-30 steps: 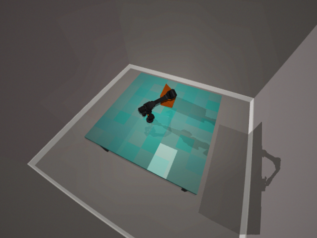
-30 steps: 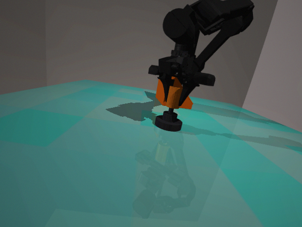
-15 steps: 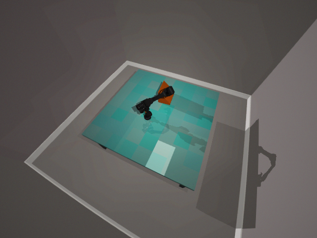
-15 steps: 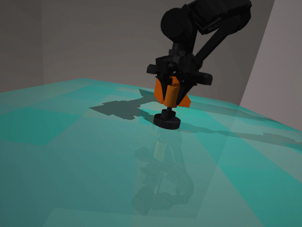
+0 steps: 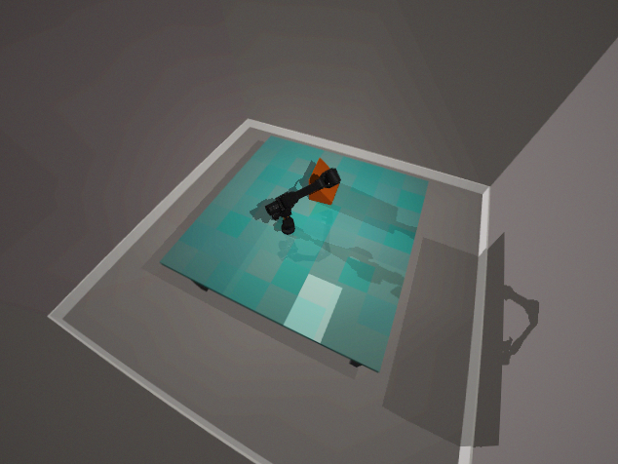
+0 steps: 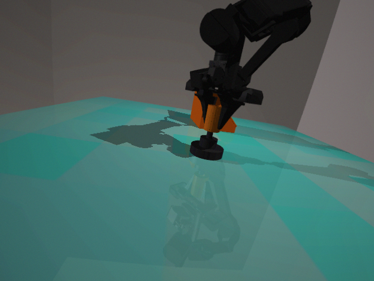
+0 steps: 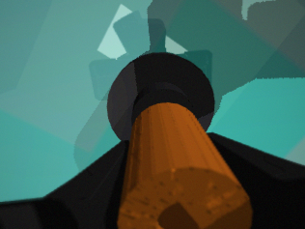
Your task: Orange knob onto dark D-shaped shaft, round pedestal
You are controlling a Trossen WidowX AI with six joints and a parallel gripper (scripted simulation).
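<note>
Right now my gripper tip is 20 mm below the orange knob. Round my gripper tip: pedestal: 40 mm below.
</note>
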